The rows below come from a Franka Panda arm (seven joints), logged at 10 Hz.
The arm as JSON. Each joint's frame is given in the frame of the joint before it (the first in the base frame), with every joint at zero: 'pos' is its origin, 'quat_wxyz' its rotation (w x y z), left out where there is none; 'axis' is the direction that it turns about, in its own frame. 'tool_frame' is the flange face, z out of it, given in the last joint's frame.
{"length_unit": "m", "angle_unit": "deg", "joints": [
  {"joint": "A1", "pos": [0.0, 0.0, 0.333], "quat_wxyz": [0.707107, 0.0, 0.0, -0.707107], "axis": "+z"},
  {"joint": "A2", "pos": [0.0, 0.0, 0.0], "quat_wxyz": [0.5, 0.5, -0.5, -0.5], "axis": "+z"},
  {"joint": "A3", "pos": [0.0, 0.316, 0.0], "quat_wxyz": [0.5, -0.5, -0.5, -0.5], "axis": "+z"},
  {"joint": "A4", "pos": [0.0, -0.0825, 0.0], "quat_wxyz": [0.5, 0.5, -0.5, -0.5], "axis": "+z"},
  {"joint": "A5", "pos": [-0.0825, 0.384, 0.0], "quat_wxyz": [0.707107, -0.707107, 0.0, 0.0], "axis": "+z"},
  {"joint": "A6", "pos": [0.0, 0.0, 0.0], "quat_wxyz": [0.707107, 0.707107, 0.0, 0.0], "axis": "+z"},
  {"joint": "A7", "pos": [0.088, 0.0, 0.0], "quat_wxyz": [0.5, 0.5, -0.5, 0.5], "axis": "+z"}
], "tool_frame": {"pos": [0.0, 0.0, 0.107], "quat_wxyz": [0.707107, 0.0, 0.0, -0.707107]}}
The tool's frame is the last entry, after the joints.
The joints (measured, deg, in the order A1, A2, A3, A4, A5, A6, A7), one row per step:
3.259, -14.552, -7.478, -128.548, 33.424, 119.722, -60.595
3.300, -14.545, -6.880, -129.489, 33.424, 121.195, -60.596
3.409, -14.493, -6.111, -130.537, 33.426, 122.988, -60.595
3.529, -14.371, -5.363, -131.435, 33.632, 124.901, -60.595
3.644, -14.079, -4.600, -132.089, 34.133, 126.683, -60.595
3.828, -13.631, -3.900, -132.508, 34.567, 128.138, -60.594
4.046, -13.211, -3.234, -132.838, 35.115, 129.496, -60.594
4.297, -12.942, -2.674, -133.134, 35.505, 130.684, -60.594
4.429, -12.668, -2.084, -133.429, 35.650, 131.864, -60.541
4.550, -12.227, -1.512, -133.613, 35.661, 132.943, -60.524
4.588, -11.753, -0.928, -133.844, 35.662, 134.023, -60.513
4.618, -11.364, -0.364, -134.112, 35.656, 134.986, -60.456
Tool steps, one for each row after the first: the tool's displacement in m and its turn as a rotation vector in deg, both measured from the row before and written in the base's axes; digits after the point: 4 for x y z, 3 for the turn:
-0.0006, 0.0041, -0.0060, -0.504, -0.245, -0.126
-0.0005, 0.0057, -0.0068, -0.641, -0.360, -0.051
0.0001, 0.0054, -0.0058, -0.507, -0.549, -0.210
0.0010, 0.0057, -0.0053, -0.239, -0.521, -0.275
0.0015, 0.0061, -0.0051, -0.211, -0.329, -0.080
0.0014, 0.0062, -0.0042, -0.078, -0.362, -0.090
0.0008, 0.0057, -0.0030, -0.136, -0.405, -0.001
0.0007, 0.0048, -0.0031, -0.338, -0.379, -0.009
0.0012, 0.0047, -0.0037, -0.435, -0.266, 0.116
0.0011, 0.0041, -0.0044, -0.448, -0.195, 0.061
0.0005, 0.0040, -0.0042, -0.399, -0.130, 0.061

